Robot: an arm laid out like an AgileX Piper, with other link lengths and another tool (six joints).
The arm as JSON. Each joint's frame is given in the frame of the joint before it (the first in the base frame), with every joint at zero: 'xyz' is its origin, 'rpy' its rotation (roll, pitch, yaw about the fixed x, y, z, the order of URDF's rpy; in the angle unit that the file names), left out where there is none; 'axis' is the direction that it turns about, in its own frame. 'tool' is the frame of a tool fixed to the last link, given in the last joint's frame.
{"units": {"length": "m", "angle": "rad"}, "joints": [
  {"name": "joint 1", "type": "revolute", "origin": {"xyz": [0.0, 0.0, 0.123]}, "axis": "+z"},
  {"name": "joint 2", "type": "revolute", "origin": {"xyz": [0.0, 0.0, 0.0]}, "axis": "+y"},
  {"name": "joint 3", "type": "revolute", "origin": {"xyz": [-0.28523, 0.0, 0.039]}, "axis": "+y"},
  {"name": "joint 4", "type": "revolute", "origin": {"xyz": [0.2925, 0.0, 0.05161]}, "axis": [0.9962, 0.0, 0.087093]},
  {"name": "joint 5", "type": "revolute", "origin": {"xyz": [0.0, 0.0, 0.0]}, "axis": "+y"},
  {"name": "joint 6", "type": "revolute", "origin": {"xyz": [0.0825, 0.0, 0.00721]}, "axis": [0.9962, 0.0, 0.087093]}
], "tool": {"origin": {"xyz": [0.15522, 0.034, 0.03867], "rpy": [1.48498, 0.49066, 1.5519]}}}
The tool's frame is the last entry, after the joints.
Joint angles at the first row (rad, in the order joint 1, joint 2, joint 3, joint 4, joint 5, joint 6):
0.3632, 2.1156, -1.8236, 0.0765, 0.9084, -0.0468
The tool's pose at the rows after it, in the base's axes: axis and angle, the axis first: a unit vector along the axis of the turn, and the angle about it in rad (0 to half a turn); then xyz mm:
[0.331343 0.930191 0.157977 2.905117 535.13 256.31 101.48]
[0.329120 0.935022 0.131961 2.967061 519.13 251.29 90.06]
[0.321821 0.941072 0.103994 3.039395 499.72 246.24 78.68]
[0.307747 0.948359 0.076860 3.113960 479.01 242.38 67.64]
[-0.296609 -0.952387 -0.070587 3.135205 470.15 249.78 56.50]
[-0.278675 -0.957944 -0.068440 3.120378 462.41 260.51 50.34]
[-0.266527 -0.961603 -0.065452 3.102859 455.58 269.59 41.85]
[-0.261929 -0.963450 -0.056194 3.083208 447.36 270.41 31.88]
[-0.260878 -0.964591 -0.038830 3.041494 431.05 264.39 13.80]
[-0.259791 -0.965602 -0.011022 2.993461 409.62 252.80 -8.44]
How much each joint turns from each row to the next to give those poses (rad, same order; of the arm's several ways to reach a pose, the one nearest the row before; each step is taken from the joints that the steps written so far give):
0.0000, 0.0010, 0.0000, 0.0000, 0.0597, -0.0120
0.0000, 0.0059, 0.0000, 0.0000, 0.0753, -0.0056
0.0000, 0.0075, 0.0000, 0.0044, 0.0846, -0.0174
0.0018, 0.0111, 0.0000, 0.0063, 0.0820, -0.0295
0.0134, 0.0210, 0.0000, 0.0121, 0.0134, -0.0146
0.0209, 0.0121, 0.0000, 0.0064, 0.0016, -0.0192
0.0178, 0.0169, 0.0000, 0.0067, 0.0000, -0.0106
0.0086, 0.0063, 0.0202, -0.0020, 0.0000, -0.0023
0.0024, 0.0000, 0.0583, 0.0000, -0.0039, -0.0040
0.0024, 0.0000, 0.0740, -0.0129, -0.0018, 0.0000

